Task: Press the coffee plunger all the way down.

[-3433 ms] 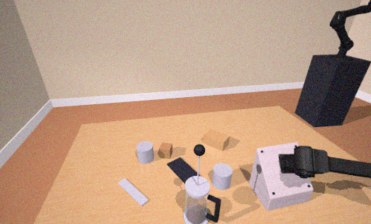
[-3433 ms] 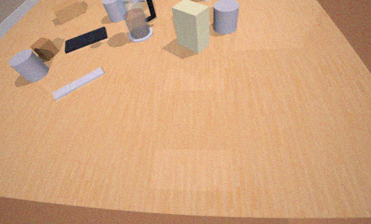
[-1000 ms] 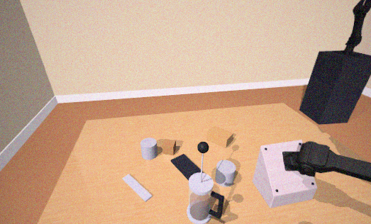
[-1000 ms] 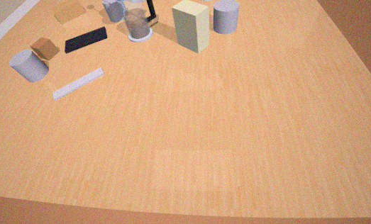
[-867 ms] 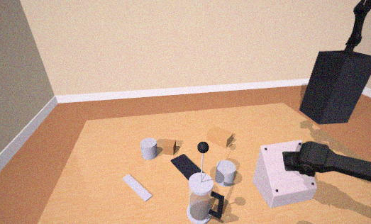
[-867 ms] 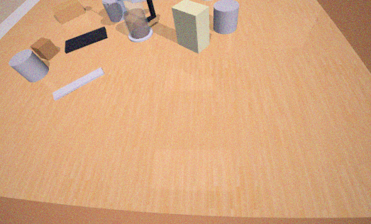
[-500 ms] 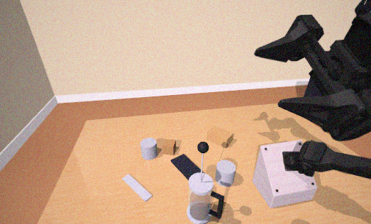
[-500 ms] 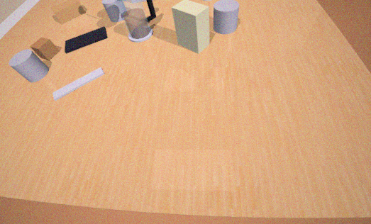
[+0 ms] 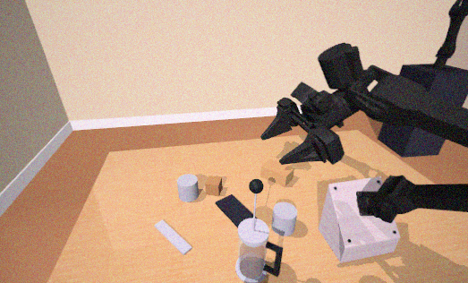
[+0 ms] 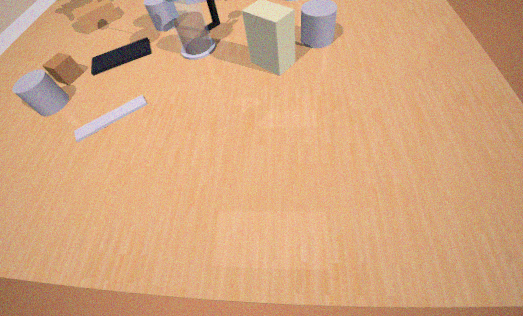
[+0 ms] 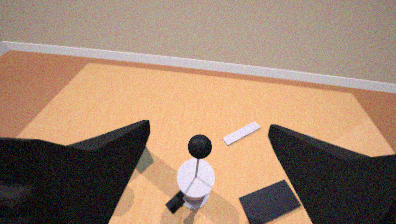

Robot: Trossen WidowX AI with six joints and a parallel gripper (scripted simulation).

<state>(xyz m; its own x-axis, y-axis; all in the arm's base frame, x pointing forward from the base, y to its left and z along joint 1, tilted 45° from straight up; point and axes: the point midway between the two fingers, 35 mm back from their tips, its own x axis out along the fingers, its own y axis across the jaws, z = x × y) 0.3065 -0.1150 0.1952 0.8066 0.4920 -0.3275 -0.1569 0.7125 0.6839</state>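
My gripper tip is now 1 cm short of the glass coffee press, 2 cm to the right of it and 22 cm above it. From my gripper tip the other things lie so: white bar: 24 cm ahead, 12 cm to the right, 36 cm below; then brown cube: 11 cm ahead, 31 cm to the right, 34 cm below; then black slab: 4 cm ahead, 20 cm to the right, 36 cm below.
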